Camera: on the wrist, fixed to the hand. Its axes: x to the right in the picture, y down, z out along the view.
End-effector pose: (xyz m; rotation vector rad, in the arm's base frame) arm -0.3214 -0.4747 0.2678 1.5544 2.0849 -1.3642
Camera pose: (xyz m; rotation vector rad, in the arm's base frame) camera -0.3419 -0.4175 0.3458 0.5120 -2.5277 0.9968
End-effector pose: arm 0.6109 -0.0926 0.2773 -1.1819 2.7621 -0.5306
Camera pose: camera 0.6362 -0.1055 0.3720 2.7755 -1.0437 0.1691
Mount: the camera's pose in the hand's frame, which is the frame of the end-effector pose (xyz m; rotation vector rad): -0.0034 -0.0586 -0.0795 -0.1904 -0.1042 -1.6236
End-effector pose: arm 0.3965 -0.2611 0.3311 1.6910 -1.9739 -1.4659
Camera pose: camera 0.4891 -0.2957 0.3300 -2.2317 0.0091 1.2677
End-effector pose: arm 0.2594 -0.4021 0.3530 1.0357 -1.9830 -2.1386
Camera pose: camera 0.3244 -0.4592 0.3052 -1.6018 0.3350 1.3595
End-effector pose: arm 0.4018 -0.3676 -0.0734 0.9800 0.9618 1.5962
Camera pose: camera 0.3482 -0.3692 -0.1564 -0.0473 1.0149 0.2223
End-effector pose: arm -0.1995 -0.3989 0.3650 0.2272 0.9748 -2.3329
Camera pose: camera -0.2364 -0.3096 0.3440 0.6883 -0.9400 1.9837
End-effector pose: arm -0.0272 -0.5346 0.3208 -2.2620 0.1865 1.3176
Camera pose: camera 0.0538 -0.5239 0.3764 -1.5221 -1.5012 0.4701
